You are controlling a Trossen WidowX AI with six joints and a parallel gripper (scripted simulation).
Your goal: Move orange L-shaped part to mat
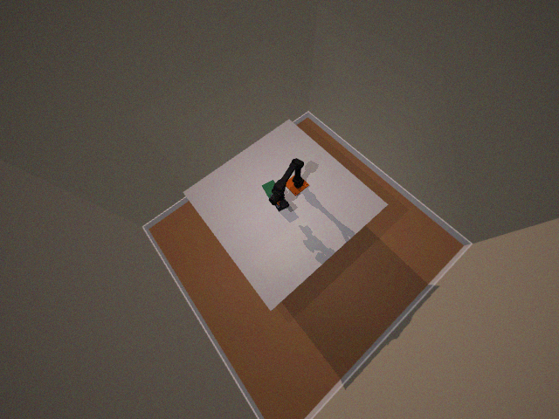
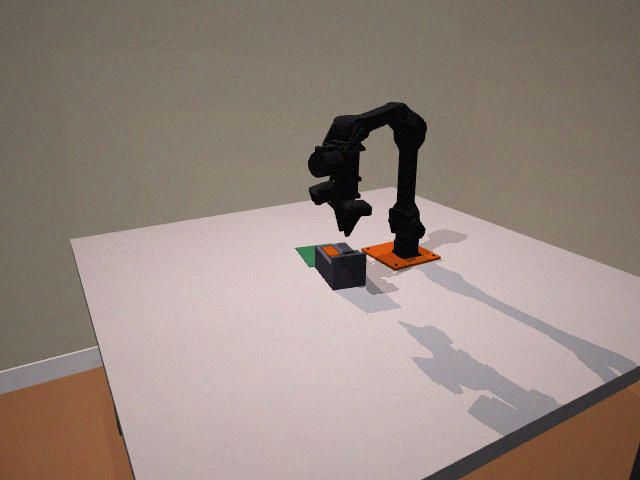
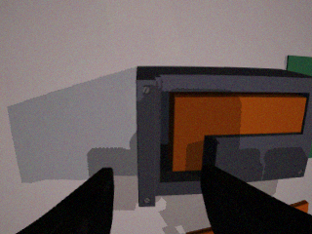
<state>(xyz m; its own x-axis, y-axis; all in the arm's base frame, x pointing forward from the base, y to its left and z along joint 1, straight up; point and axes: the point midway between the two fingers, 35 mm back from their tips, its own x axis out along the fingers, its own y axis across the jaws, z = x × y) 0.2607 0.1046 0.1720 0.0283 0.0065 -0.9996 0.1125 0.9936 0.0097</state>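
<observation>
My gripper tip is now 10 cm above the orange L-shaped part, 6 cm to the left of it and 2 cm past it. Also, from my gripper tip: green mat (22 cm to the right, 16 cm below, 4 cm behind).
</observation>
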